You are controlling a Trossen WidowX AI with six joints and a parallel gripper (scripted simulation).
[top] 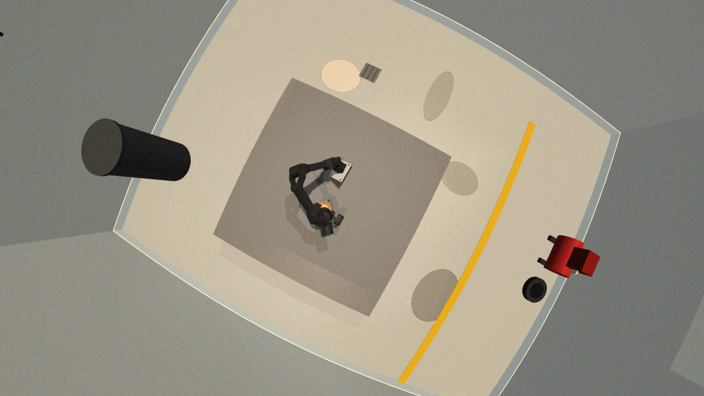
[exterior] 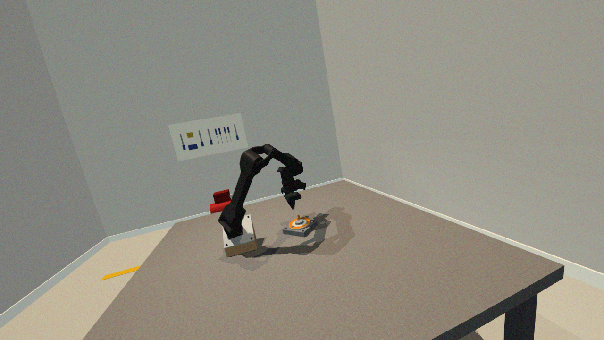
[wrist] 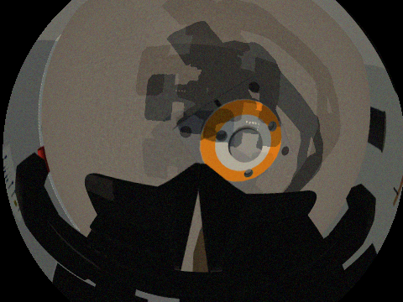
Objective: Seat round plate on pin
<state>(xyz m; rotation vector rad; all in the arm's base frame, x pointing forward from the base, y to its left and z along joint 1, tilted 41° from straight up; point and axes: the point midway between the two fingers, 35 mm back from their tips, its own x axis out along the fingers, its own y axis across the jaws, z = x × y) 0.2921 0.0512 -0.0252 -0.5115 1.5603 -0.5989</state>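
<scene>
Right now my gripper tip is 10 mm short of the round plate, 30 mm to the left of it and 50 mm above it. From my gripper tip the other things lie so: grey square base: 10 mm ahead, 50 mm to the right, 70 mm below.
</scene>
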